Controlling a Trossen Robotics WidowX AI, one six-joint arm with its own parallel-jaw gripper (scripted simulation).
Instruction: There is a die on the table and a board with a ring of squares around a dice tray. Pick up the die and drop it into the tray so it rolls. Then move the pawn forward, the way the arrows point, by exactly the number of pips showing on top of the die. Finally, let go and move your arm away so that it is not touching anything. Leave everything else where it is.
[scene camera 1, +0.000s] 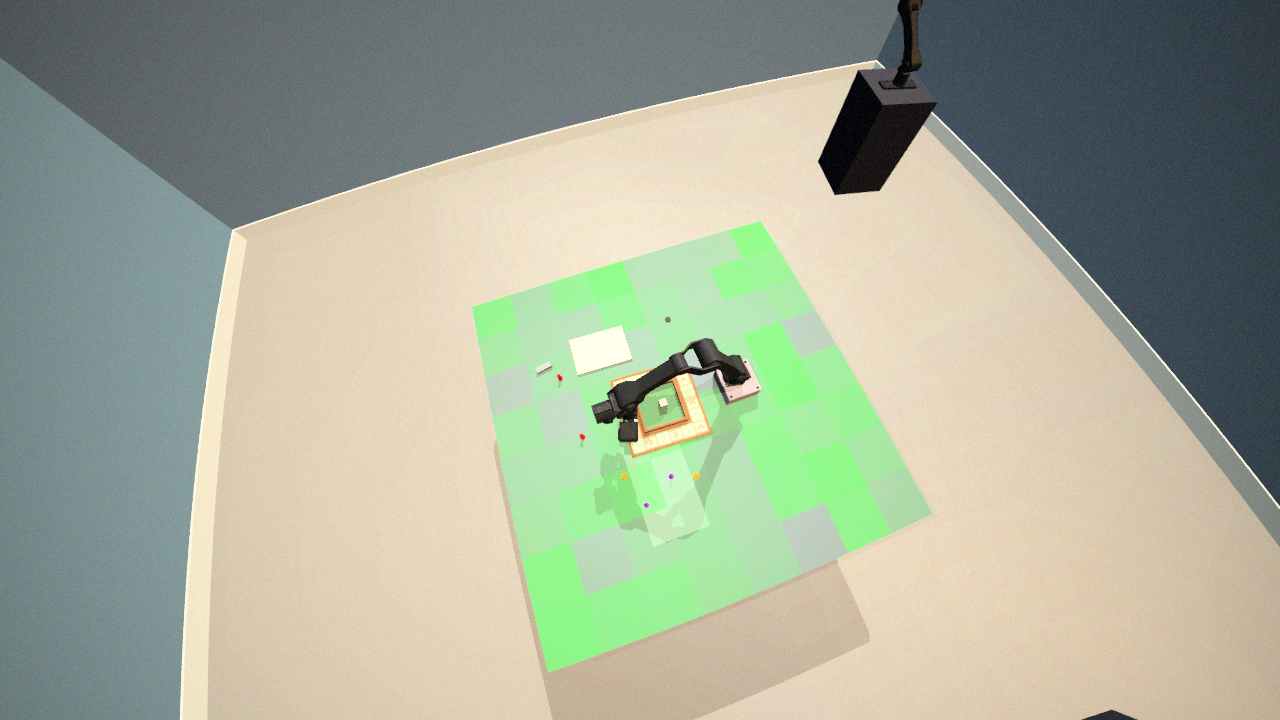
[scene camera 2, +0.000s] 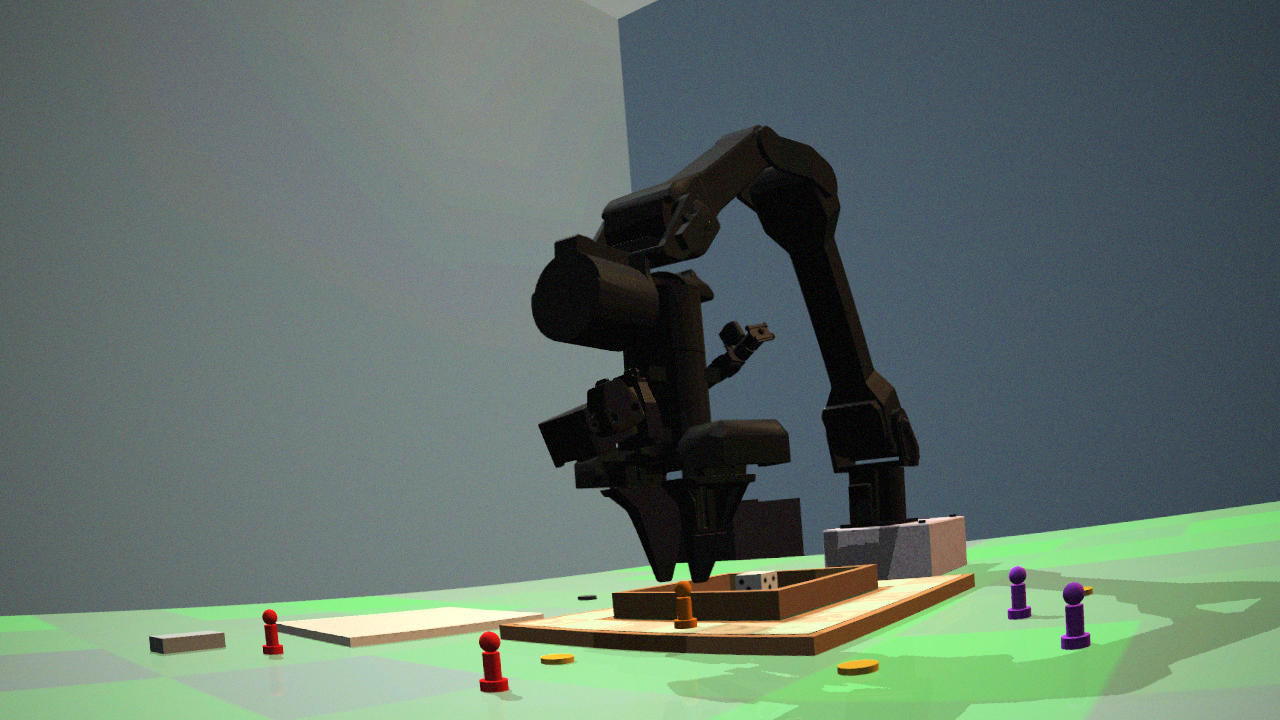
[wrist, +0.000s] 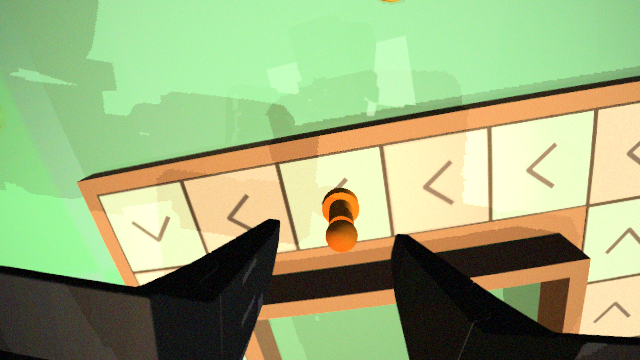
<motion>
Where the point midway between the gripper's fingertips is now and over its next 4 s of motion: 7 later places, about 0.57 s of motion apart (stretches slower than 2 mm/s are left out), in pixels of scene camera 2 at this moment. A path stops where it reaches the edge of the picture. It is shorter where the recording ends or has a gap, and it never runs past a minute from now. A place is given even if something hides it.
My gripper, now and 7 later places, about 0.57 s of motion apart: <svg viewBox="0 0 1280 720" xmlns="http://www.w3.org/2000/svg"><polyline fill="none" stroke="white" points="682,582 685,613 673,532 678,457 731,555 736,602 737,598 750,459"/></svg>
</motion>
